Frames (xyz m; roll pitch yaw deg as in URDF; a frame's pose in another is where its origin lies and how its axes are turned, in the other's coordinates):
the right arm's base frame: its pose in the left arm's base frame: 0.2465 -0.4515 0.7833 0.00 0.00 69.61
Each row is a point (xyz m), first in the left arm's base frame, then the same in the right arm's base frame.
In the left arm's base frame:
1: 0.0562 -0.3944 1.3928
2: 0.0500 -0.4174 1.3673
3: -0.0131 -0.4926 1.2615
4: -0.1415 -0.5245 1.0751
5: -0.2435 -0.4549 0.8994
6: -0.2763 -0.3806 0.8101
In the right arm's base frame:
1: -0.0128 0.1983 0.6095
2: -0.0365 0.1961 0.5840
3: -0.1290 0.2290 0.4782
4: -0.2036 0.3383 0.2918
5: -0.1739 0.4581 0.1161
6: -0.1157 0.5147 0.0268

